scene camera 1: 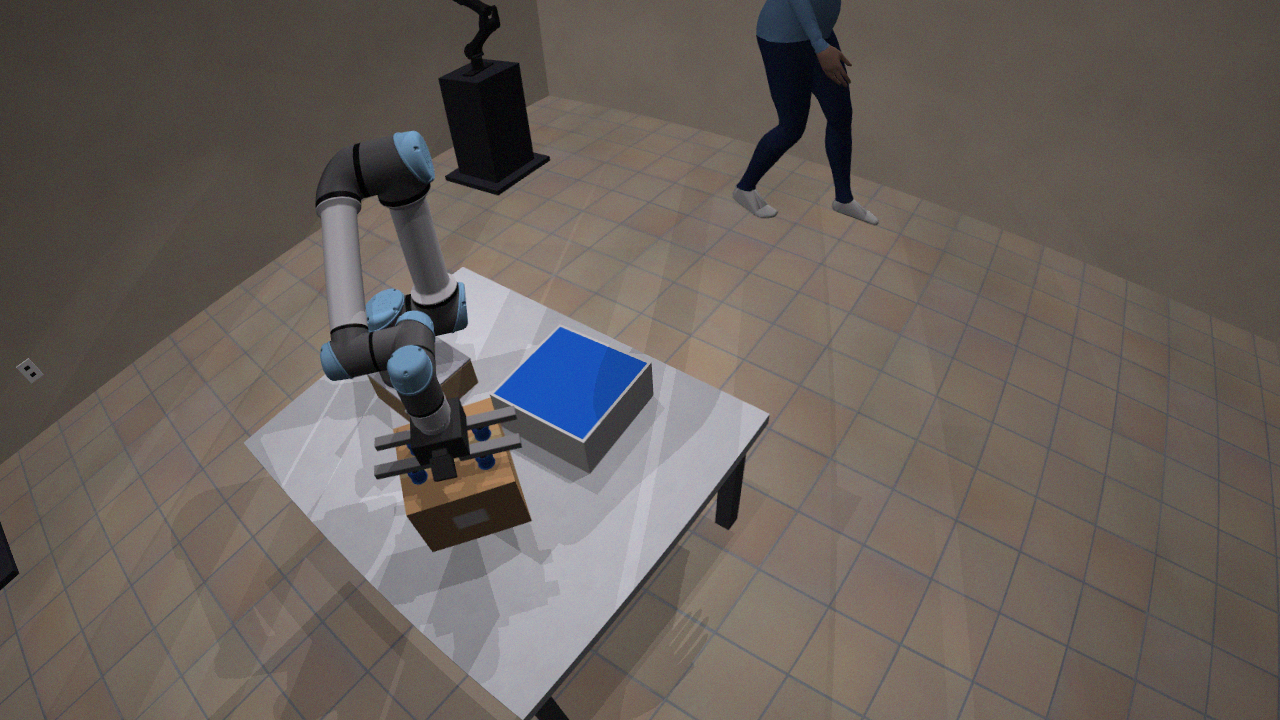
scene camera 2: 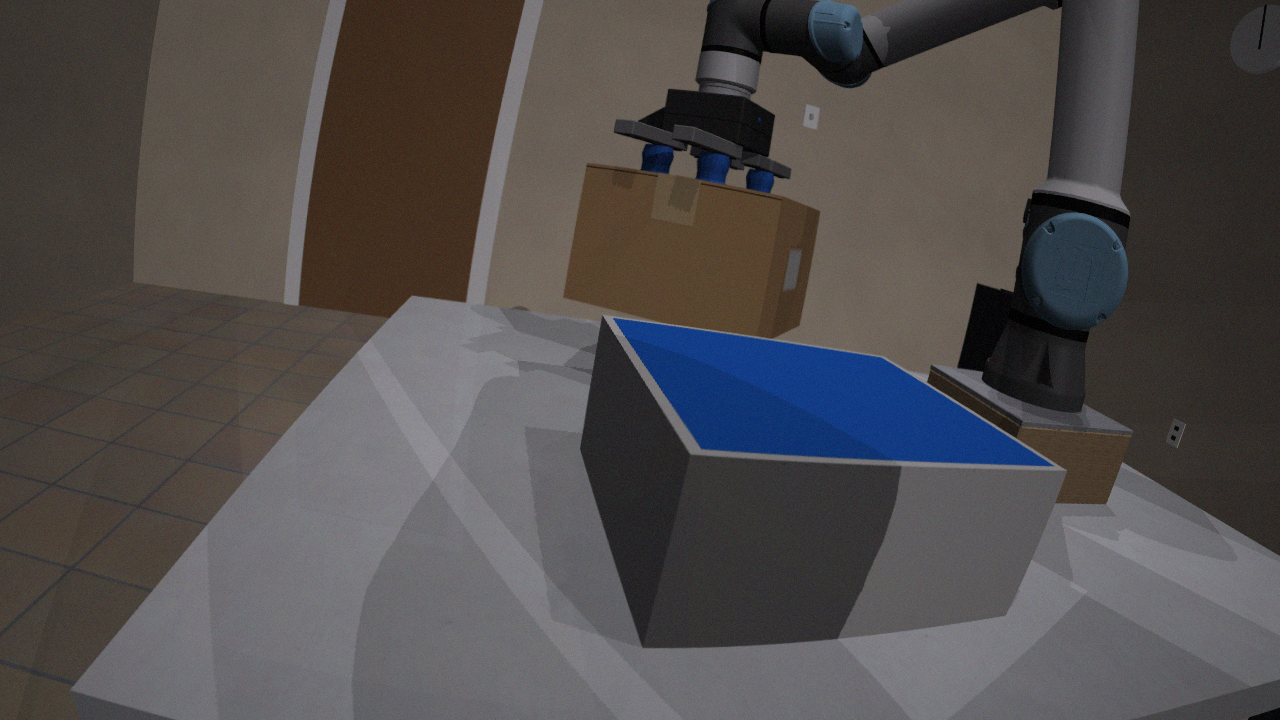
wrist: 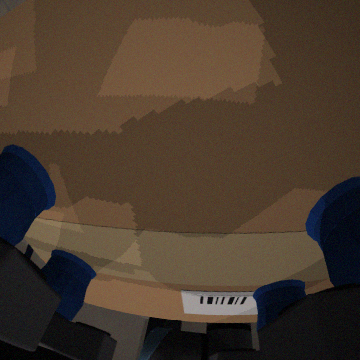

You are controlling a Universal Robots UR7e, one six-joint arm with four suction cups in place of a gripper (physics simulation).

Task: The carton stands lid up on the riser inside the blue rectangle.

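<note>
A brown carton [scene camera 1: 483, 492] [scene camera 2: 671, 250] [wrist: 175, 150] hangs upright in the air over the table, with its taped lid up. My suction gripper [scene camera 1: 450, 454] [scene camera 2: 713, 168] [wrist: 180, 250] is shut on the carton, with its blue cups on the lid. In scene camera 2 the carton's bottom is well above the table top. The grey riser [scene camera 1: 617, 410] [scene camera 2: 778, 546] stands on the table to one side of the carton, apart from it. The blue rectangle [scene camera 1: 572, 380] [scene camera 2: 805, 385] covers the riser's top inside a pale rim. The riser does not show in the wrist view.
The white table [scene camera 1: 572, 608] [scene camera 2: 295, 582] carries the riser and the arm's base block [scene camera 1: 460, 380] [scene camera 2: 1078, 461], which stands close beside the riser. A person [scene camera 1: 801, 98] stands on the floor beyond the table. A black pedestal [scene camera 1: 490, 125] with a small arm stands near the back wall.
</note>
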